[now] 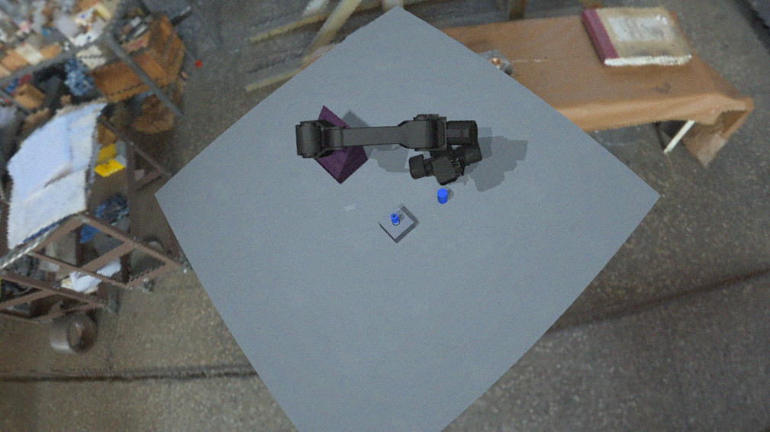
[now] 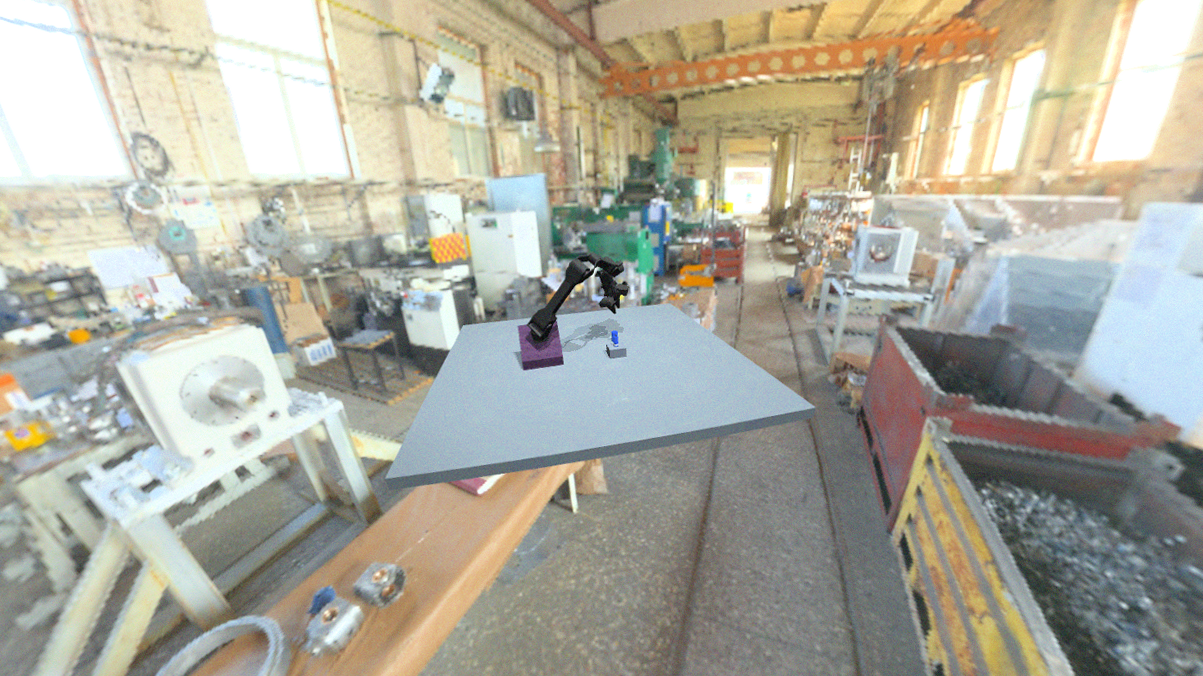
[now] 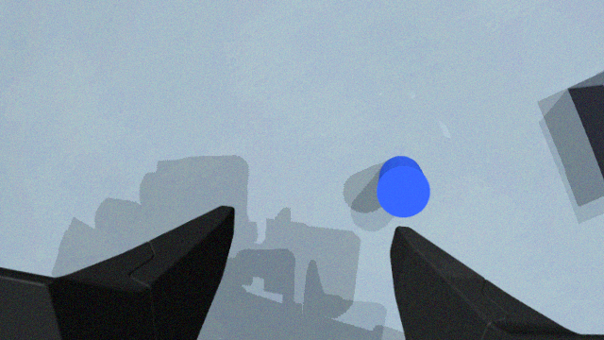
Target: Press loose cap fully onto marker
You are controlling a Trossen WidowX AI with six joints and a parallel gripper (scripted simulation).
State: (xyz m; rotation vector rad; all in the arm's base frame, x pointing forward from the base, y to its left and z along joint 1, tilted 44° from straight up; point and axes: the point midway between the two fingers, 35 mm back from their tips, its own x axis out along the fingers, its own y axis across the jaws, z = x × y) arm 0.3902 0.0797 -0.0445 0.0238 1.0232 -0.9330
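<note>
The blue cap is 12 cm below my gripper tip, 2 cm to the right of it and 2 cm behind it. Also, from my gripper tip: holder block: 17 cm to the right, 12 cm below, 8 cm behind.
</note>
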